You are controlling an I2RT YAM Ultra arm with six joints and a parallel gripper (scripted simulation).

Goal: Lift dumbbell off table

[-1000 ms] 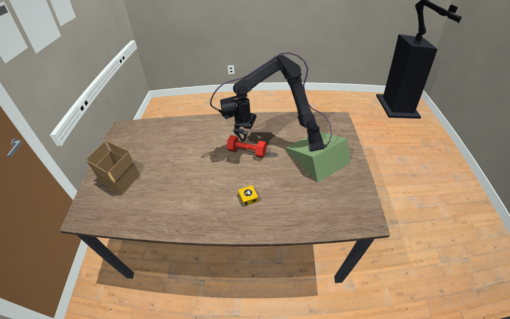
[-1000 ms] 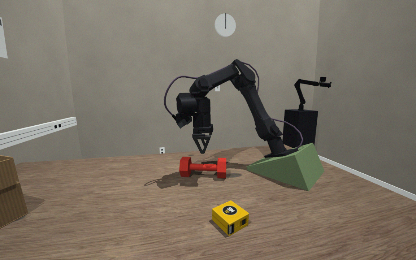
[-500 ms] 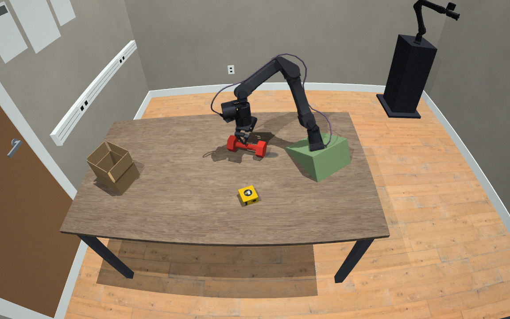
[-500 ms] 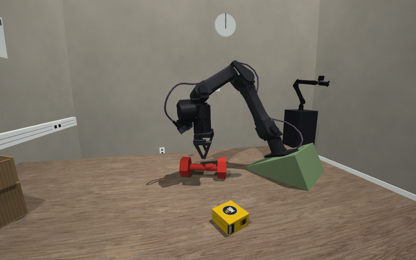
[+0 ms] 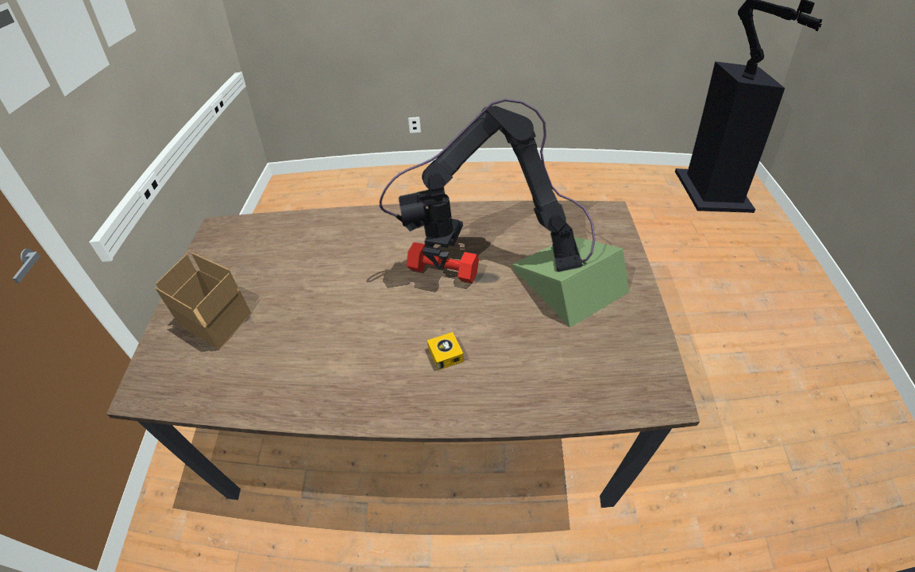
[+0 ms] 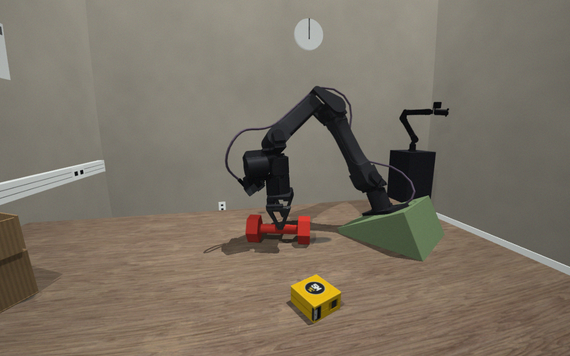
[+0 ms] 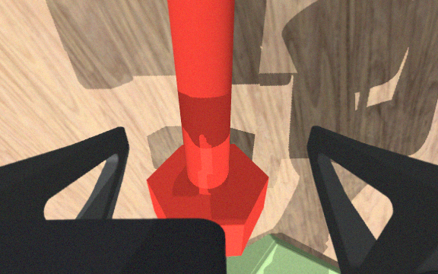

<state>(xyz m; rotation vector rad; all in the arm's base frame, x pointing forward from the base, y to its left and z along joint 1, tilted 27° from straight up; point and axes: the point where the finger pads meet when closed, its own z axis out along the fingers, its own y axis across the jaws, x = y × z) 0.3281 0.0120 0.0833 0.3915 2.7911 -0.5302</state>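
Now: hand 3 cm above the red dumbbell and 1 cm short of it.
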